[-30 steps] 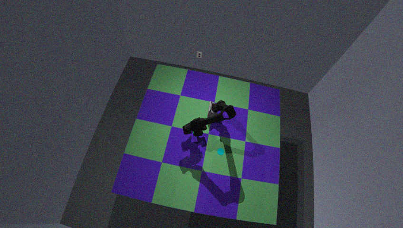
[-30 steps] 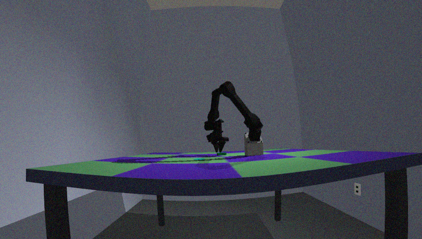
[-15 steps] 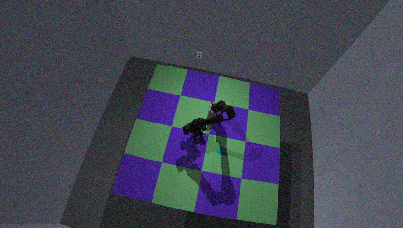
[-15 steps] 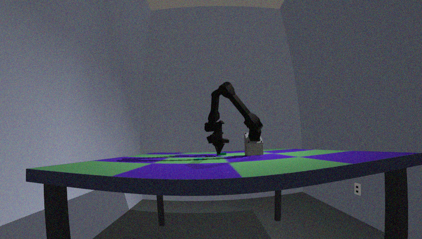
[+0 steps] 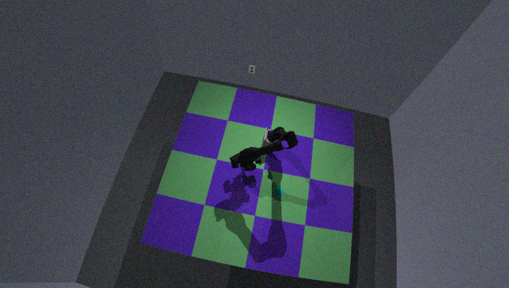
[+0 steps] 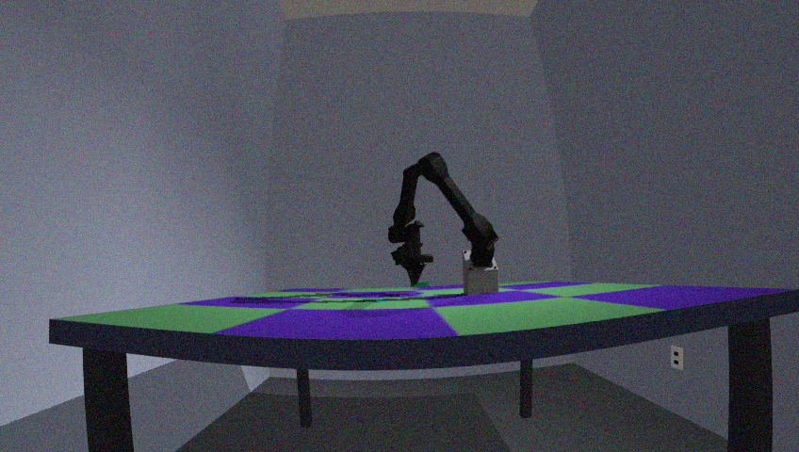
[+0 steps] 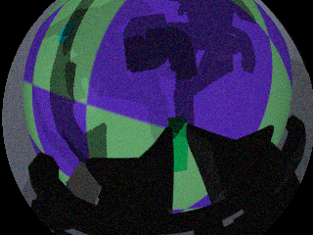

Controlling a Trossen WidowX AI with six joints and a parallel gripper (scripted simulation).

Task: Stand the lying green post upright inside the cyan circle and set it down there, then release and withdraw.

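My gripper tip is now 250 mm to the right of the cyan circle, 120 mm short of it and 30 mm above it. The rest, counted from my gripper tip: green post (20 mm behind, 10 mm to the right).
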